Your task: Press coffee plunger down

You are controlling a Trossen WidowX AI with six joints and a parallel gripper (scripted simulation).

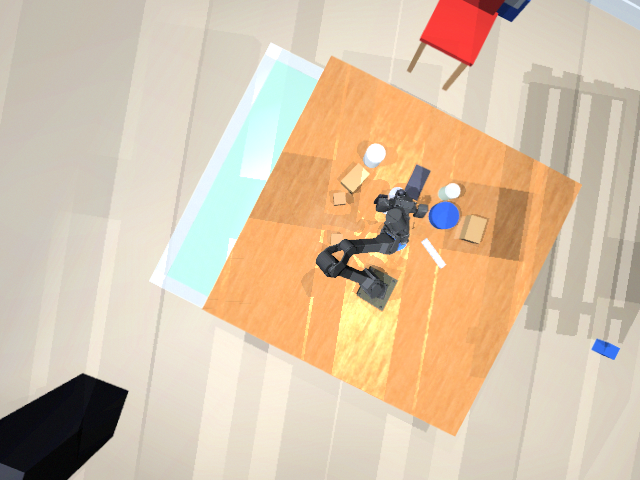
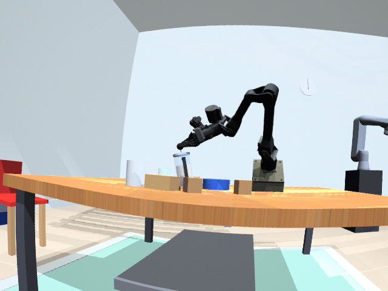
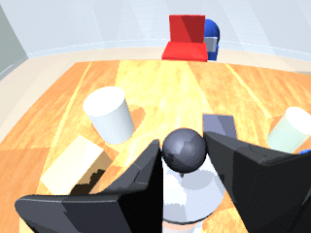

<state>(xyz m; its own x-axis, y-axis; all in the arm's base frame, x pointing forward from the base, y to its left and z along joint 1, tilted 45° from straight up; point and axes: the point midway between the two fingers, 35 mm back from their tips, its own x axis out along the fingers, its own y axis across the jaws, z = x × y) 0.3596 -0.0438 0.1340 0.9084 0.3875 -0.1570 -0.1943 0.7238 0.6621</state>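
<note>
My gripper tip is 3 cm past the coffee press, 2 cm to the right of it and 8 cm above it. Round my gripper tip: pale cup (10 cm ahead, 23 cm to the right, 14 cm below); then dark flat slab (10 cm ahead, 9 cm to the right, 17 cm below).
</note>
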